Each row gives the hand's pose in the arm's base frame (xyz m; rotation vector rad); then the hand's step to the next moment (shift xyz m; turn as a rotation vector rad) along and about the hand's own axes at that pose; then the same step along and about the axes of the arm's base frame.
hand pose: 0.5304 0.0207 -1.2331 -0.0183 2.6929 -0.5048
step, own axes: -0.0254 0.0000 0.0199 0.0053 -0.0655 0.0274
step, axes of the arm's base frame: 0.0311 -0.0047 -0.0073 0.0018 -0.0711 -0.0025
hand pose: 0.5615 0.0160 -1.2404 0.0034 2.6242 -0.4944
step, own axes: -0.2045 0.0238 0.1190 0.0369 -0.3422 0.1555
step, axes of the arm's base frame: 0.2373 -0.0020 -0.0152 0.0069 -0.3766 -0.0274
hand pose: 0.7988 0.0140 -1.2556 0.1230 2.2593 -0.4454
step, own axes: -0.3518 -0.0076 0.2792 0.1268 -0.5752 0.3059
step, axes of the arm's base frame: 0.4306 -0.0867 0.0939 -0.0001 -0.6525 -0.1213
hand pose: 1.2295 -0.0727 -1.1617 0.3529 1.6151 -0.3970
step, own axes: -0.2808 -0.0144 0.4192 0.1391 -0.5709 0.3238
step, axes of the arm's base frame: 0.3880 -0.2016 0.2522 0.0168 -0.6570 -0.1350
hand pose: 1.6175 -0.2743 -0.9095 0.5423 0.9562 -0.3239
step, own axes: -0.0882 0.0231 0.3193 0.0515 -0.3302 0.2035
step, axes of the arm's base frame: 0.1810 -0.1607 0.2273 0.0050 -0.3885 -0.0464
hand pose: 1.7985 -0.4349 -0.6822 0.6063 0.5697 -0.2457
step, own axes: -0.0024 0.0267 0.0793 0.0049 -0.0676 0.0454
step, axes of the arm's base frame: 0.0423 -0.0260 0.0674 -0.0020 -0.0815 -0.0037
